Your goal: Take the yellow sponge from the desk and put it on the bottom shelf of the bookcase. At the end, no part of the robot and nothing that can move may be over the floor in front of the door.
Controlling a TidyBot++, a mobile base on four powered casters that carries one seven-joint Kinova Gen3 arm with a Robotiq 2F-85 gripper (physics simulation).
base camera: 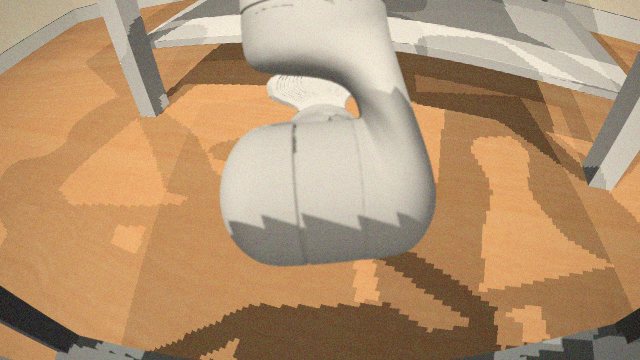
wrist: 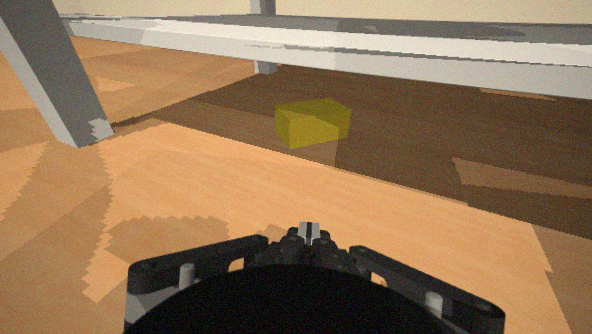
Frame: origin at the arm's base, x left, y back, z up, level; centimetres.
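Seen in the pictures: gripper, fingertip midpoint: (wrist: 308, 235).
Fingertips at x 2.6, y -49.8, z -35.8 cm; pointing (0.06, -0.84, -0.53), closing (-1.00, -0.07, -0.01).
Pixels of each thing's middle, then the offset from my fingertips to it. "*": a spot on its surface instead.
- yellow sponge at the middle of its body: (wrist: 311, 121) dx +2.6, dy -23.7, dz -1.6 cm
- leg at a spot on its surface: (wrist: 266, 67) * dx +20.3, dy -60.5, dz -1.9 cm
The yellow sponge (wrist: 312, 124) lies on the wooden floor in the wrist view, partly in shadow, in front of and lower than a low white board (wrist: 200, 42) (base camera: 480, 55). My gripper (wrist: 308, 235) is shut and empty. In the wrist view its fingertips show below the sponge, with floor between them and it. In the base view the pale arm hides the gripper, and the sponge does not show. I cannot tell whether the white board belongs to the bookcase or the desk. The door does not show.
White legs stand at the left (base camera: 137, 65) (wrist: 55, 75) and right (base camera: 615, 135) of the board. Another leg (wrist: 266, 67) shows behind it in the wrist view. The arm (base camera: 325, 190) hangs over the floor between the front legs in the base view.
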